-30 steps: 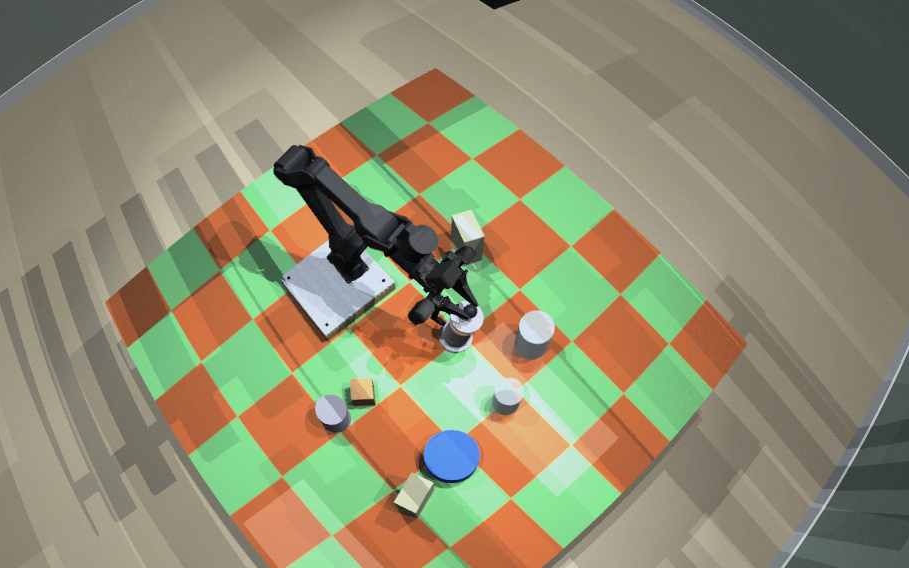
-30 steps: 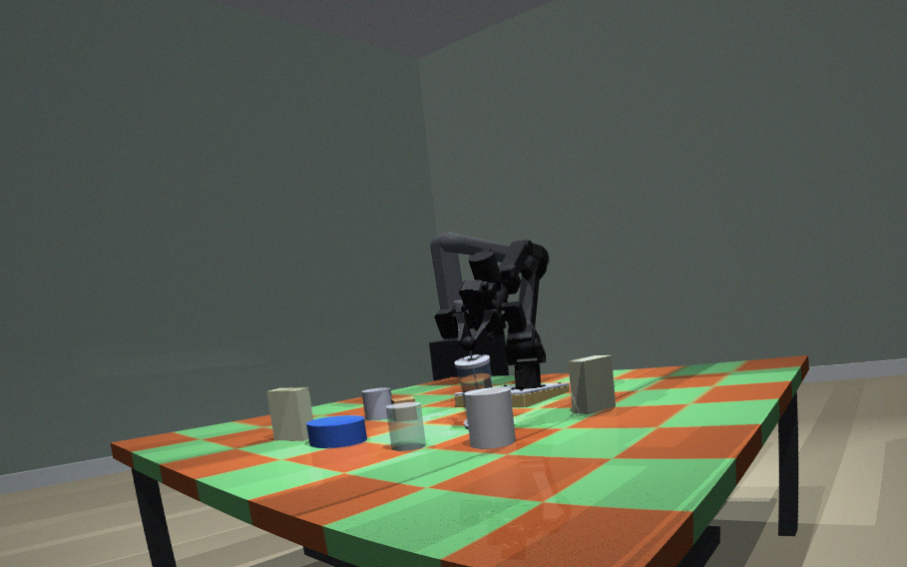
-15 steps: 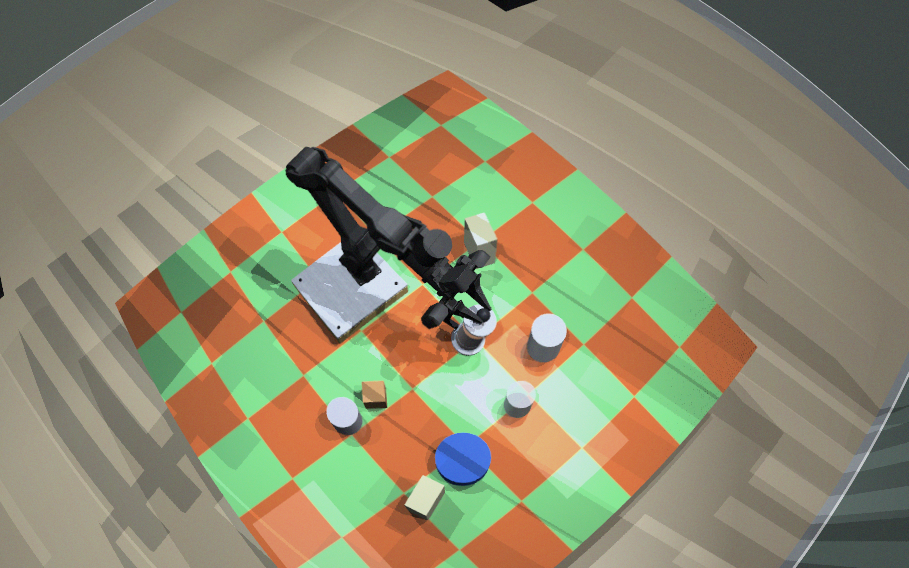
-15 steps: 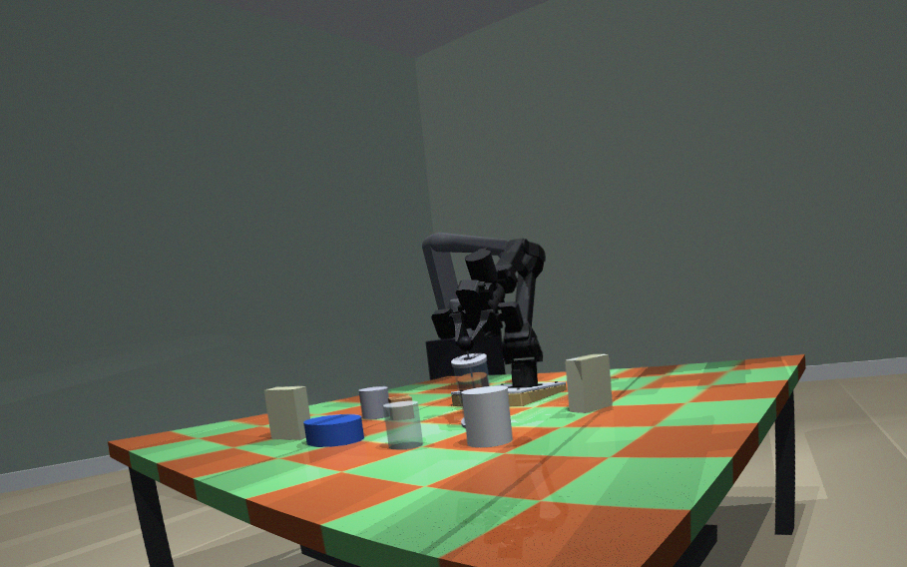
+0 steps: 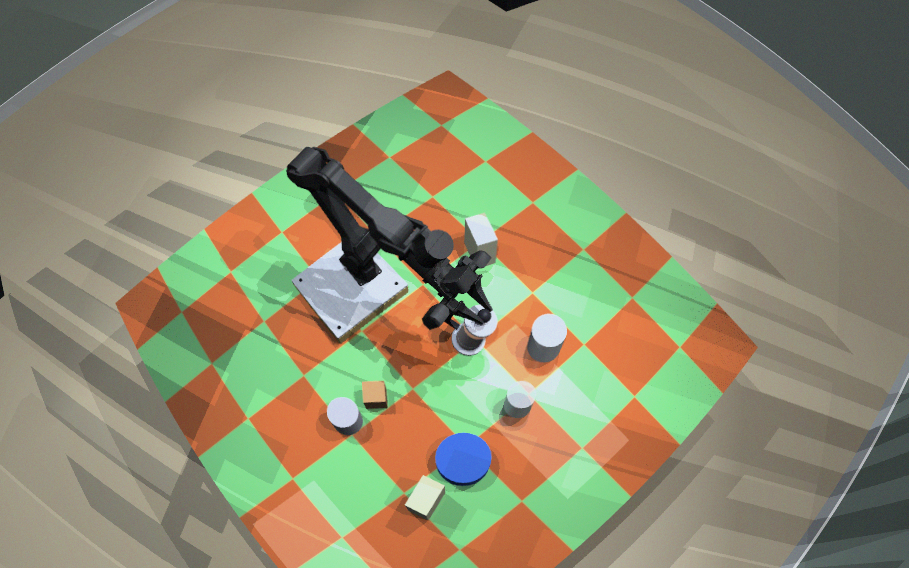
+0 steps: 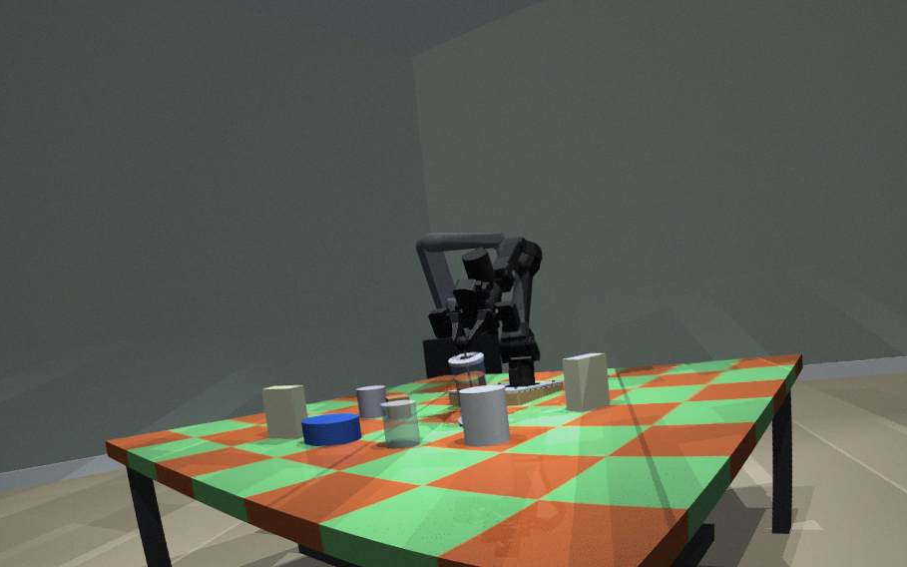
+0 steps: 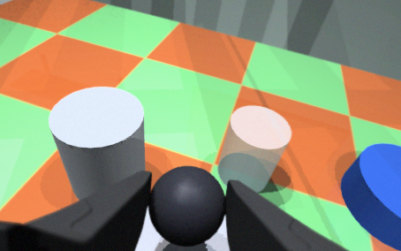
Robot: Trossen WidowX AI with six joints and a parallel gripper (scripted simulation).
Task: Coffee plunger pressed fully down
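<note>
Right now the glass coffee press is 4 cm behind my gripper tip, 1 cm to the right of it and 8 cm below it. The rest, counted from my gripper tip: blue disc 19 cm ahead, 21 cm to the right, 15 cm below; then grey cylinder 4 cm behind, 36 cm to the right, 14 cm below.
</note>
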